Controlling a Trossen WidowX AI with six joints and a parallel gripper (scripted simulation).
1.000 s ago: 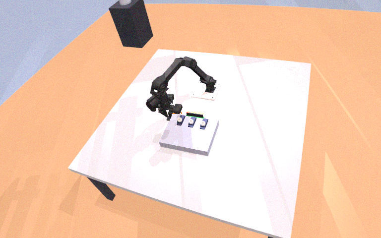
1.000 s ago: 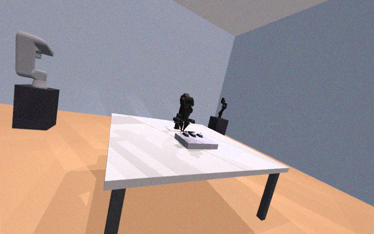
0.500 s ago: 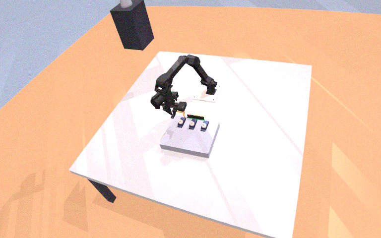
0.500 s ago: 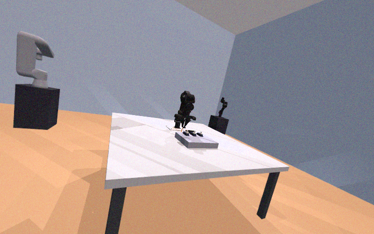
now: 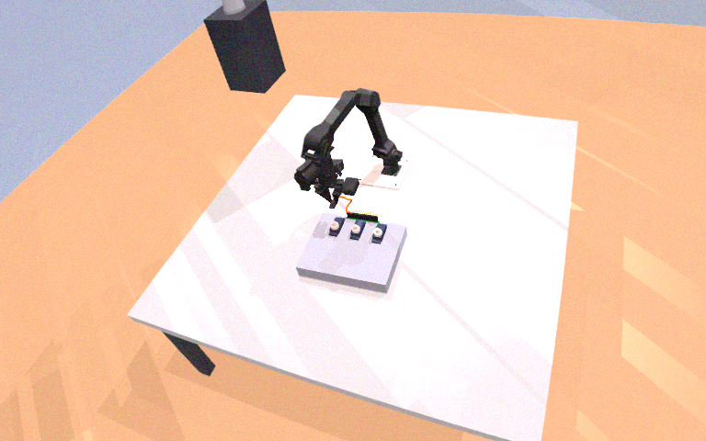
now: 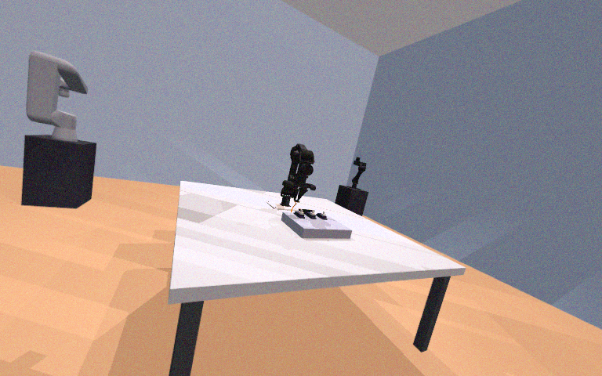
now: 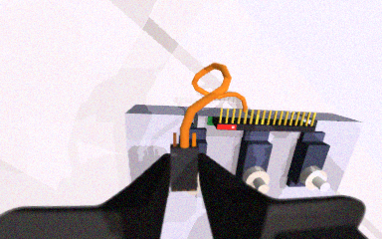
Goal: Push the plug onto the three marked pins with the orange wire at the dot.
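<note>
Now: gripper tip 1 cm past the red band, 4 cm to the right of it and 5 cm above it. The rest, counted from my gripper tip: printed holder: 15 cm ahead, 10 cm to the left, 10 cm below.
</note>
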